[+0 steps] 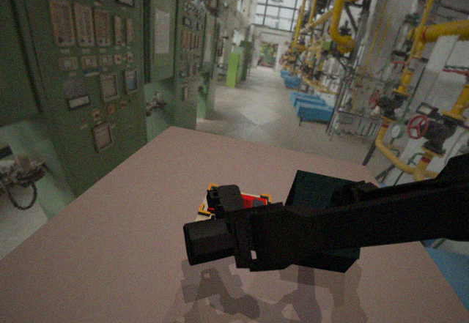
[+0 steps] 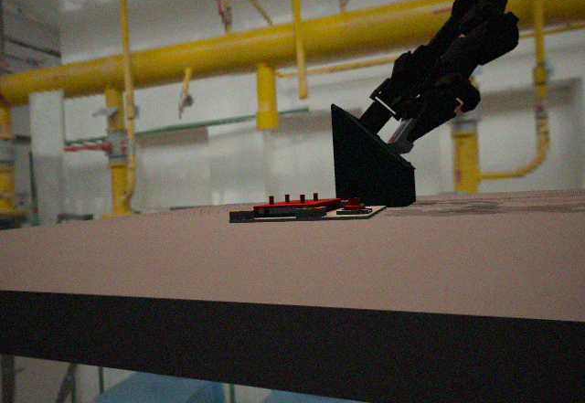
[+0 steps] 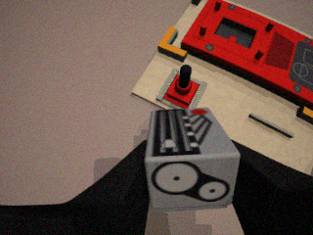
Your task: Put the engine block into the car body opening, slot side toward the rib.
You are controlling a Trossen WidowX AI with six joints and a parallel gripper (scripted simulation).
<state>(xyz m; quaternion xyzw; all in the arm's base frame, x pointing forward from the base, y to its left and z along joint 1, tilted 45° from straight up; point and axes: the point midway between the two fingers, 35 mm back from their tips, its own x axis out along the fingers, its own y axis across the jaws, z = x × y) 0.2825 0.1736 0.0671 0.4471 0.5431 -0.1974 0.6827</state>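
My gripper tip is now 4 cm short of the dark peg, 8 cm to the left of it and 8 cm above it. Also, from my gripper tip: grey engine block: 1 cm to the left, 1 cm above; then beige base plate: 18 cm to the right, 11 cm below.
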